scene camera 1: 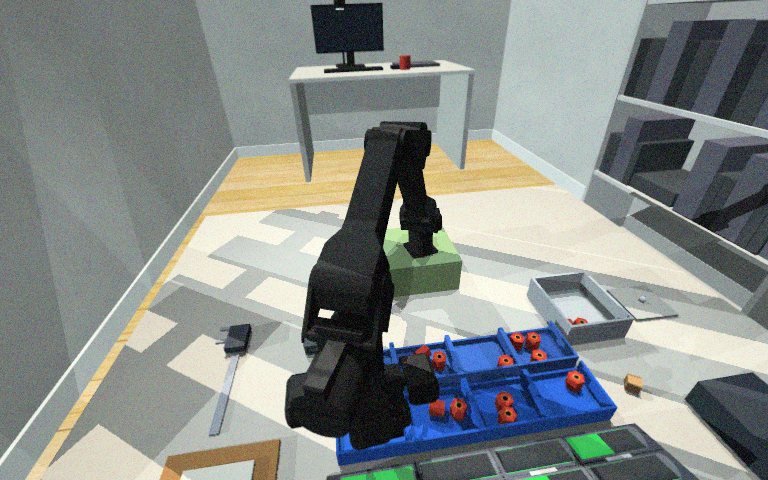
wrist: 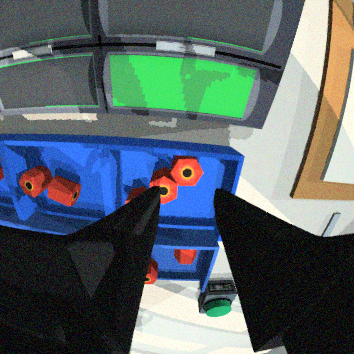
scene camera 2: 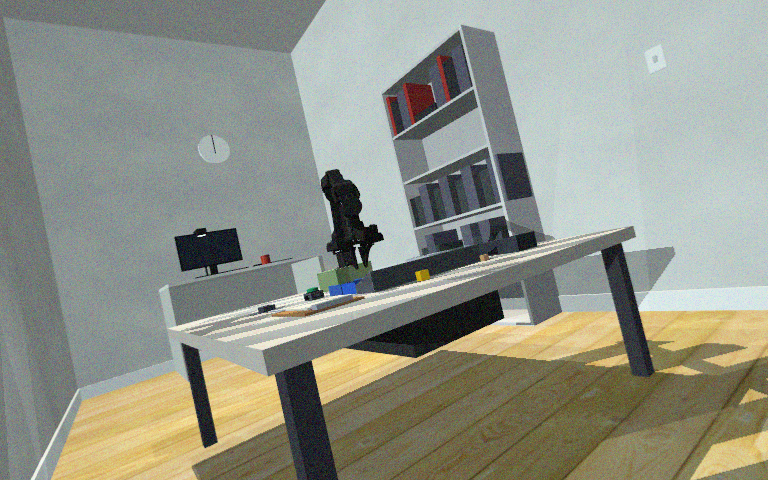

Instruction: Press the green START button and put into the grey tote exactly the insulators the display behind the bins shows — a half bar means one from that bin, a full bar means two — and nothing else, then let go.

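Frame: origin at the arm's base, x ahead, y left, z up, level; centimetres.
Where they show: gripper, between the fingertips: (wrist: 187, 194) (scene camera 2: 361, 268); arm's base, origin of its link: (scene camera 1: 420, 248) (scene camera 2: 346, 266).
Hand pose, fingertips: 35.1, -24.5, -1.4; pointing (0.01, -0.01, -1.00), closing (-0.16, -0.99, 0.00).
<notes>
Each offset is from my fingertips to the top centre of the thing, as dx, dy, dz. "spot": to the spot under its first point.
My gripper (scene camera 2: 360, 266) (wrist: 187, 194) is partly open and empty, over the blue bins' end compartment. In the wrist view its left fingertip overlaps a red insulator {-1.7, +1.8, -4.0} (wrist: 164, 189); another insulator {-0.3, -0.3, -4.0} (wrist: 187, 172) lies just beyond, and a third is partly hidden by that finger. Other insulators (scene camera 1: 574, 380) (wrist: 64, 191) lie in the blue bins (scene camera 1: 481, 435) (wrist: 200, 151). The grey tote {-10.7, +49.3, -1.6} (scene camera 1: 606, 330) holds a red insulator {-6.4, +46.7, -4.0} (scene camera 1: 578, 321) near its wall. The display shows a full green bar {+6.5, -0.5, -2.3} (wrist: 180, 85) behind the end compartment and a half bar {+13.0, +31.2, -2.3} (scene camera 1: 589, 446) farther along. The green START button {-23.4, -3.4, -2.9} (wrist: 218, 307) (scene camera 2: 312, 290) stands beside the bins.
A wooden frame {spot: -3.7, -14.7, -6.4} (scene camera 1: 266, 458) (wrist: 320, 125) lies beside the display. A caliper {-22.3, -21.6, -5.0} (scene camera 1: 226, 390) lies at the left. A flat grey lid {-7.9, +66.0, -6.2} (scene camera 1: 651, 305) lies beside the tote. An orange cube (scene camera 1: 633, 383) (scene camera 2: 484, 257) and yellow cube {+20.4, +3.6, -4.2} (scene camera 2: 422, 275) sit on the table.
</notes>
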